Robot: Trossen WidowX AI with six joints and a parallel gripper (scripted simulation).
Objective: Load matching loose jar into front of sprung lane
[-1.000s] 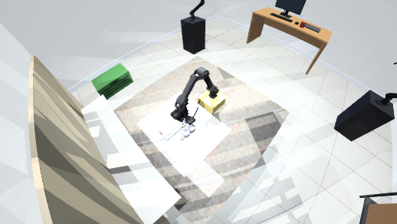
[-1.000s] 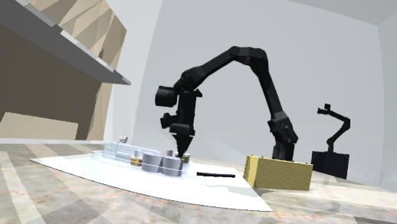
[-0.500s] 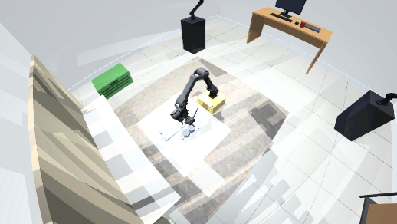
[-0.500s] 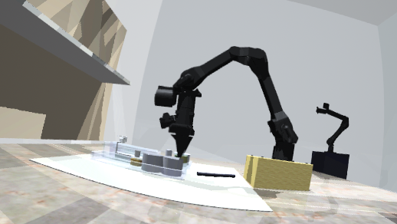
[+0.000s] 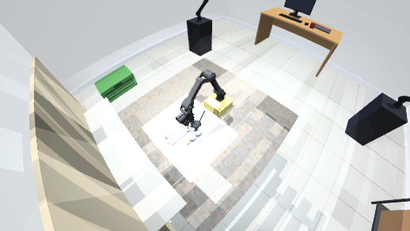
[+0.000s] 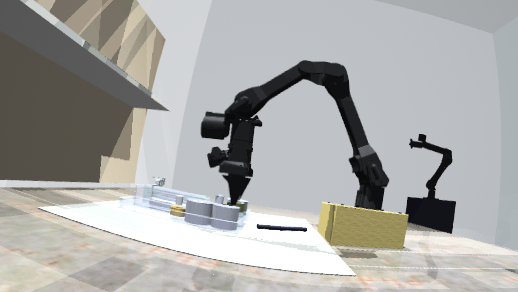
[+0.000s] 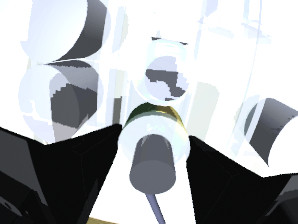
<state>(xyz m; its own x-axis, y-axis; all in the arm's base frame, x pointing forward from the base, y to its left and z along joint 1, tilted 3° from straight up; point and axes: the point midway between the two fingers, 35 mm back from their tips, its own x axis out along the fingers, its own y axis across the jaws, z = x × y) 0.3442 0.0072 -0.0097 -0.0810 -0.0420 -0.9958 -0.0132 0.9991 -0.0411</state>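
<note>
The black rod lies 130 mm behind my gripper tip, 20 mm to the right of it and 50 mm below it. Also, from my gripper tip: clear lane fixture: 150 mm ahead, 20 mm to the right, 30 mm below.
</note>
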